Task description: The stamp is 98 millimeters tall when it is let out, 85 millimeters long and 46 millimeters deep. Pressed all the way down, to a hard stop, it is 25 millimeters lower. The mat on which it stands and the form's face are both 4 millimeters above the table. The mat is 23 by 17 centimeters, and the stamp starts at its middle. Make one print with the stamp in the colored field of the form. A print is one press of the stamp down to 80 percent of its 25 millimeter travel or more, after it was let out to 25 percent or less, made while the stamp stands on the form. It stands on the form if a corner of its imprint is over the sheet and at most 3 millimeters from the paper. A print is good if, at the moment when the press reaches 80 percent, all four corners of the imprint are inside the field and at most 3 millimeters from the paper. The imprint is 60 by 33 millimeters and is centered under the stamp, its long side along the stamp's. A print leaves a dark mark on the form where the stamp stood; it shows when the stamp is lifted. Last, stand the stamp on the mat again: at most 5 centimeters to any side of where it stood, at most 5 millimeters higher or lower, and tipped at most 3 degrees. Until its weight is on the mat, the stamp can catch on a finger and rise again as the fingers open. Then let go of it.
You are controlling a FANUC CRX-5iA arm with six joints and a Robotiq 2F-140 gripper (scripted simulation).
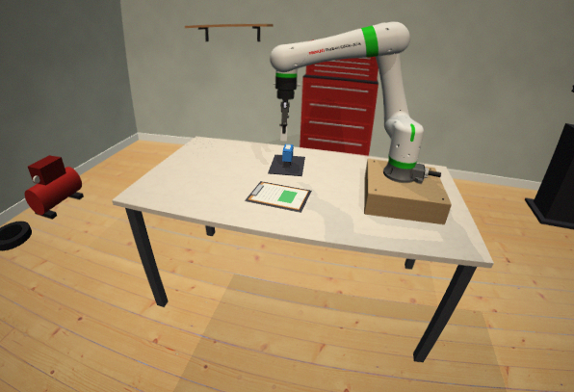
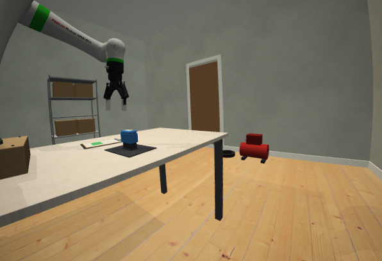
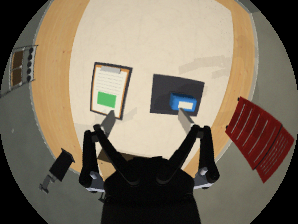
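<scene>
The blue stamp lies 17 cm below my hand, 12 cm to the right of it and 2 cm ahead of it. Also, from my hand: dark mat: 22 cm below, 12 cm to the right, 2 cm ahead.
</scene>
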